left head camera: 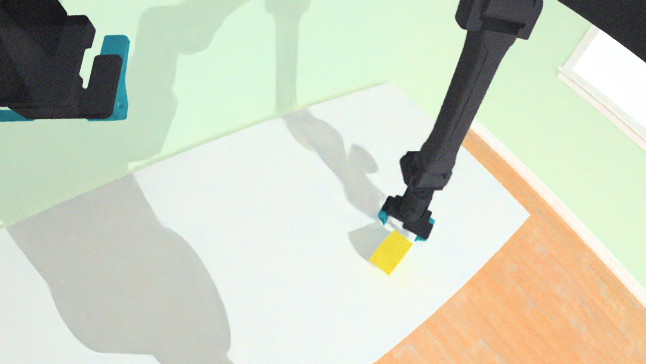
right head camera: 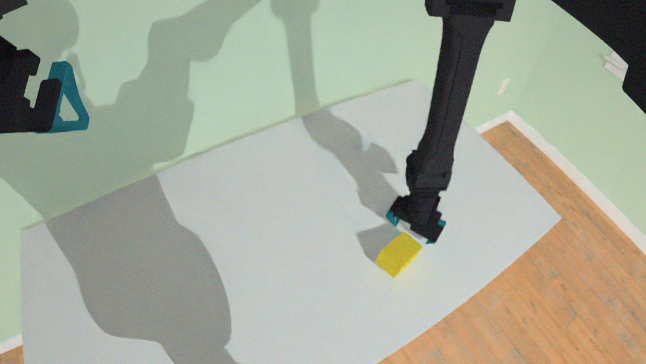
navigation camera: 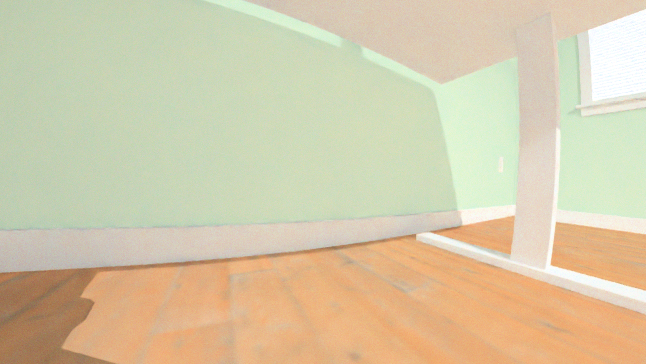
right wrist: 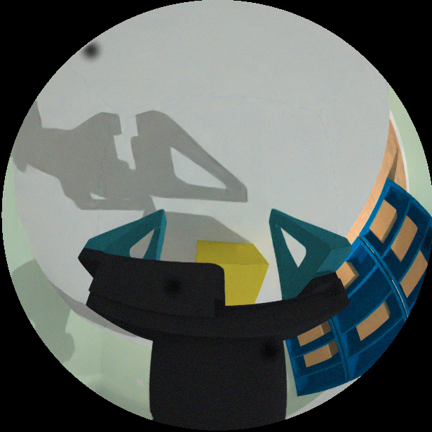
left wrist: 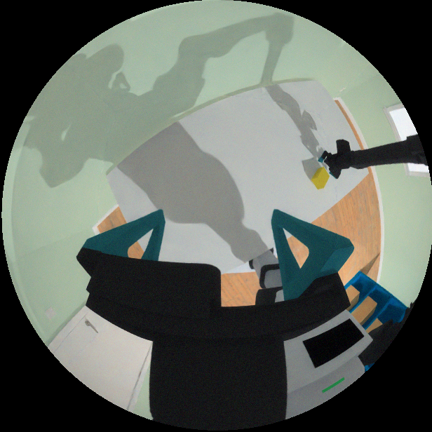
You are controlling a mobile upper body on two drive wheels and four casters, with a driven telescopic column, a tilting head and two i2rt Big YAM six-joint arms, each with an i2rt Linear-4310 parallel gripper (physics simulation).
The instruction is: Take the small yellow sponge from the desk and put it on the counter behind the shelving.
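Frame: origin at the left arm's base, x right, y ahead, z up, level; centimetres.
Where they show: left gripper, between the fingertips: (left head camera: 78,113) (right head camera: 53,125); right gripper, between the fingertips: (left head camera: 400,231) (right head camera: 411,233).
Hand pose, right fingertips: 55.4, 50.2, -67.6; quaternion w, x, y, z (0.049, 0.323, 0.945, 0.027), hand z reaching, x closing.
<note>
Each offset is from my right fingertips to the top centre of the thing, as dx, dy, dz. "*": to the spot under its first point. Level surfaces: height alone.
The yellow sponge {-4.9, -6.8, +5.8} (left head camera: 392,252) (right head camera: 399,255) (left wrist: 320,178) (right wrist: 245,275) is a block standing on the white desk {dz -1.4} (left head camera: 280,200) (right head camera: 280,225) (left wrist: 270,150) (right wrist: 280,150). My right gripper (left head camera: 401,229) (right head camera: 412,231) (left wrist: 323,165) (right wrist: 217,214) is open and empty beside the sponge, at its upper side in the head views. In the right wrist view the sponge shows between the spread fingers, partly hidden by the gripper body. My left gripper (left head camera: 65,112) (left wrist: 217,215) is open and empty, high up and far from the sponge. I cannot make out the counter.
A blue shelf unit (left wrist: 372,281) (right wrist: 343,350) with light brown boxes shows at lower right in both wrist views. A green wall (left head camera: 225,60) (right head camera: 240,75) runs along the desk's far edge. The navigation camera shows a white desk leg {* +21.0, +29.1, -40.4} (navigation camera: 536,150) with a long foot.
</note>
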